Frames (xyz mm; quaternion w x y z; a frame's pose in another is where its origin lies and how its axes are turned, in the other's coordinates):
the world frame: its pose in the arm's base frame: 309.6 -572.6 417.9 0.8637 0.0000 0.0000 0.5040
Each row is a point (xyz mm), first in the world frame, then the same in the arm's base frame.
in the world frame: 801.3 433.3 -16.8
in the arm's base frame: 326.6 338.2 401.1
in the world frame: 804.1 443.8 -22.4
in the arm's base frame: 318.8 345.8 395.5
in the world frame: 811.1 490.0 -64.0
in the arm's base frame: 282.0 374.6 353.9
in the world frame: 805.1 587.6 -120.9
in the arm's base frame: 194.1 417.4 297.0
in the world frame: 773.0 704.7 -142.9
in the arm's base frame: 76.4 447.1 275.0
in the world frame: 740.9 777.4 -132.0
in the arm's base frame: -2.7 454.9 285.9
